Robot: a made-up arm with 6 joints. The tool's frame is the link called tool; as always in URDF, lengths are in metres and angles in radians. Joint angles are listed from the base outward.
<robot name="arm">
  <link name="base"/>
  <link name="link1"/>
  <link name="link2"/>
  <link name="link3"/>
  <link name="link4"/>
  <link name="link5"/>
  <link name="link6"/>
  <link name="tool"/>
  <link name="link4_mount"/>
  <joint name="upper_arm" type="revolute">
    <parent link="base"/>
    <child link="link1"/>
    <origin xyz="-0.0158 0.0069 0.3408" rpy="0 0 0"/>
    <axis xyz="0 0 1"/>
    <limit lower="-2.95" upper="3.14"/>
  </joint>
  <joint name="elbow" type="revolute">
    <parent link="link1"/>
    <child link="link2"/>
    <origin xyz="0.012 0.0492 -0.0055" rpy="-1.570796 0 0"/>
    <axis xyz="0 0 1"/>
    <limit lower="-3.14" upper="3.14"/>
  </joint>
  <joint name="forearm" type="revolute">
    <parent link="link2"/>
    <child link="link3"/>
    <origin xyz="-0.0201 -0.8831 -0.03" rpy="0 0 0"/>
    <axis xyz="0 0 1"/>
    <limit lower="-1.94" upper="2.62"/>
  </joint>
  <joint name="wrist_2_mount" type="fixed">
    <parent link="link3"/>
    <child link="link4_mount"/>
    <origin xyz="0.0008 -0.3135 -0.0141" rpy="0 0 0"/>
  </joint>
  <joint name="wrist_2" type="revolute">
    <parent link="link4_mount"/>
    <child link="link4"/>
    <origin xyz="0.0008 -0.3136 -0.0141" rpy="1.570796 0 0"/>
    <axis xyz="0 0 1"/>
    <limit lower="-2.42" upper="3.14"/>
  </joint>
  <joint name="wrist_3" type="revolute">
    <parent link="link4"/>
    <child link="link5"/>
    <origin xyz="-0.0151 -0.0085 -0.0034" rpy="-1.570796 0 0"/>
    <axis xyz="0 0 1"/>
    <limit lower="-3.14" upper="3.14"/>
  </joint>
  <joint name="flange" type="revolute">
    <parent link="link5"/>
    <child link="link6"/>
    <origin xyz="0.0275 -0.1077 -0.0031" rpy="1.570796 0 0"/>
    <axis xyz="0 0 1"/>
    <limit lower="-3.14" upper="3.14"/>
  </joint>
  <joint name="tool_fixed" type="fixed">
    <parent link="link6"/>
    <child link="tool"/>
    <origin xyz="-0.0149 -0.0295 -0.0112" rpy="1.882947 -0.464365 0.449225"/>
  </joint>
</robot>
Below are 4 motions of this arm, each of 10 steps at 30 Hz.
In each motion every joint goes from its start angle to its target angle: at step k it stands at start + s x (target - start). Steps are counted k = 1, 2, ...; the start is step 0. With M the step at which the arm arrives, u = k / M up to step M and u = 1 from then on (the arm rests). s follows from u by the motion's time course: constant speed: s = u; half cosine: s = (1 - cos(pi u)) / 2; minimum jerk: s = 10 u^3 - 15 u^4 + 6 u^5.
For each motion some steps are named. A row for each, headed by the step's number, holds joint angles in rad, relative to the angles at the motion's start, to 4 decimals.
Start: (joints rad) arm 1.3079 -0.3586 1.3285 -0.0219 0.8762 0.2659
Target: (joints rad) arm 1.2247 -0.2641 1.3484 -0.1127 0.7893 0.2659
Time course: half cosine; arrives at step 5
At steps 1, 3, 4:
1: -0.0079 0.0090 0.0019 -0.0087 -0.0083 0.0000
3: -0.0545 0.0619 0.0130 -0.0594 -0.0569 0.0000
4: -0.0753 0.0855 0.0180 -0.0821 -0.0786 0.0000

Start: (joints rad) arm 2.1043 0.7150 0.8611 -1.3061 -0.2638 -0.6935
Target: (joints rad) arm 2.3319 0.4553 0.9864 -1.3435 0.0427 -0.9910
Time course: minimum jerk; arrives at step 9
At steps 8, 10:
8: 0.2250 -0.2567 0.1239 -0.0370 0.3030 -0.2941
10: 0.2276 -0.2597 0.1253 -0.0374 0.3065 -0.2975

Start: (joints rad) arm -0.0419 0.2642 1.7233 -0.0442 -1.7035 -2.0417
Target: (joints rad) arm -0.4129 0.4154 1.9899 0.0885 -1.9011 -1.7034
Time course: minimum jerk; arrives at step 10
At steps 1, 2, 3, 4, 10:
1: -0.0032 0.0013 0.0023 0.0011 -0.0017 0.0029
2: -0.0215 0.0088 0.0154 0.0077 -0.0114 0.0196
3: -0.0605 0.0247 0.0435 0.0216 -0.0322 0.0552
4: -0.1178 0.0480 0.0846 0.0421 -0.0627 0.1074
10: -0.3710 0.1512 0.2666 0.1327 -0.1976 0.3383

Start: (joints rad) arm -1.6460 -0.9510 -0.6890 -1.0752 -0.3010 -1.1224
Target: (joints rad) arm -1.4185 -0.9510 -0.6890 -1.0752 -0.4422 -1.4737
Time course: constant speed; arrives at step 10
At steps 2, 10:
2: 0.0455 0.0000 0.0000 0.0000 -0.0282 -0.0703
10: 0.2275 0.0000 0.0000 0.0000 -0.1412 -0.3513

